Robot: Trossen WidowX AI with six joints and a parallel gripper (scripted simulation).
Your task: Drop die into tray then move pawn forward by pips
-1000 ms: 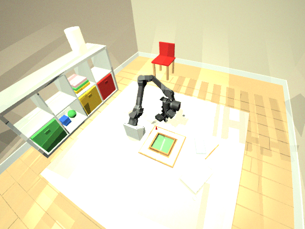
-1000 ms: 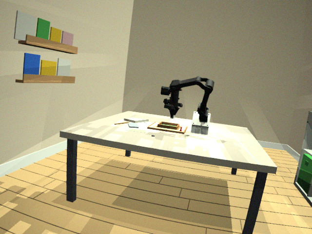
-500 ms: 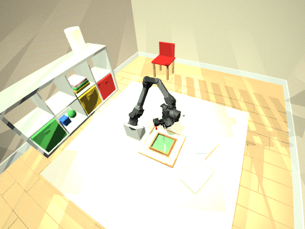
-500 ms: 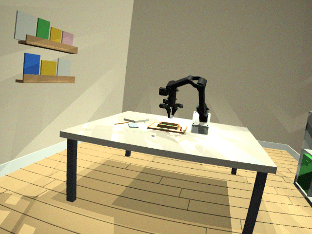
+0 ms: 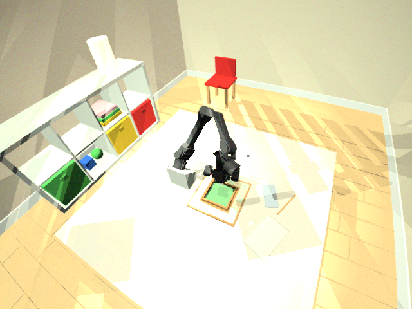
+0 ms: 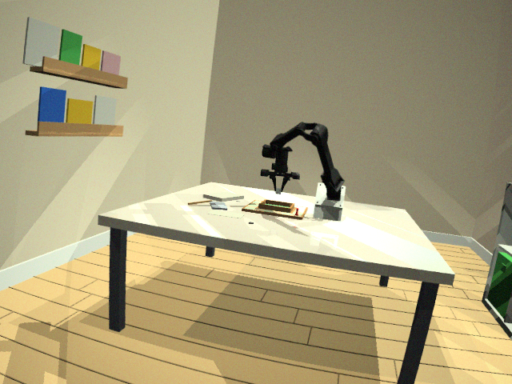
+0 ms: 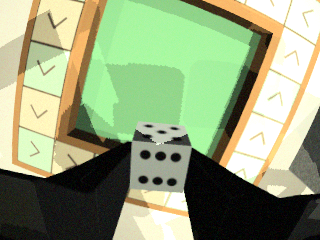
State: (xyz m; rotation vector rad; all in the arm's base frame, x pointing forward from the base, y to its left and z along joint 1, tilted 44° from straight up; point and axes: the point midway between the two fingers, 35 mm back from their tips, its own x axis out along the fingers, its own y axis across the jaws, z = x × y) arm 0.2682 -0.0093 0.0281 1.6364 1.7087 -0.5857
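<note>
Now: gripper tip 110 mm past the red pawn, 90 mm to the right of it and 70 mm above it. Round my gripper tip: dice tray: 90 mm below, 30 mm to the right; then white die: right at my gripper tip.
</note>
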